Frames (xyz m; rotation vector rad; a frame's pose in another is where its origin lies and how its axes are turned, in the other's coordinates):
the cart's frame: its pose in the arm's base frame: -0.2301 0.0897 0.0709 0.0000 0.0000 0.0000
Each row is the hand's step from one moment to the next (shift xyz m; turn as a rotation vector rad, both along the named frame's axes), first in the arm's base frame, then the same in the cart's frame.
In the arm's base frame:
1: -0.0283 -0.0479 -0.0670 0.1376 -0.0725 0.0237
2: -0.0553 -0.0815 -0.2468 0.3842 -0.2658 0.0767
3: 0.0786 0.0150 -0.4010 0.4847 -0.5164 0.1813
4: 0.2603 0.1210 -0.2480 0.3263 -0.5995 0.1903
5: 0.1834 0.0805 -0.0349 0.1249 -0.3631 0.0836
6: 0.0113 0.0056 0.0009 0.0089 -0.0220 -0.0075
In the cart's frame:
1: -0.0283 -0.0479 -0.0670 0.1376 -0.0725 0.0237
2: -0.0553 -0.0815 -0.2468 0.3842 -0.2658 0.0767
3: 0.0786 0.0150 -0.4010 0.4847 -0.5164 0.1813
4: 0.2603 0.1210 -0.2480 0.3263 -0.5995 0.1903
5: 0.1834 0.0805 -0.0349 0.1249 -0.3631 0.0836
6: 0.0113 0.0056 0.0009 0.0089 -0.0220 -0.0075

